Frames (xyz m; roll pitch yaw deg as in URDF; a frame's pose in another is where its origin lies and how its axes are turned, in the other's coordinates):
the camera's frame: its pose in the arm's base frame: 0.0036 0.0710 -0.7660 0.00 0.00 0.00
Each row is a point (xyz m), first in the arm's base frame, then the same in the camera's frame.
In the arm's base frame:
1: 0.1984 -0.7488 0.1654
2: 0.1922 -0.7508 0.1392
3: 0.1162 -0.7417 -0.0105
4: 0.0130 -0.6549 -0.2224
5: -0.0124 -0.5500 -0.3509
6: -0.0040 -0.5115 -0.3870
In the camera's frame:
1: 0.1948 -0.8198 0.9314
2: 0.1886 -0.8218 0.9052
3: 0.1126 -0.8127 0.7555
4: 0.0094 -0.7259 0.5436
5: -0.0160 -0.6210 0.4151
6: -0.0076 -0.5825 0.3790

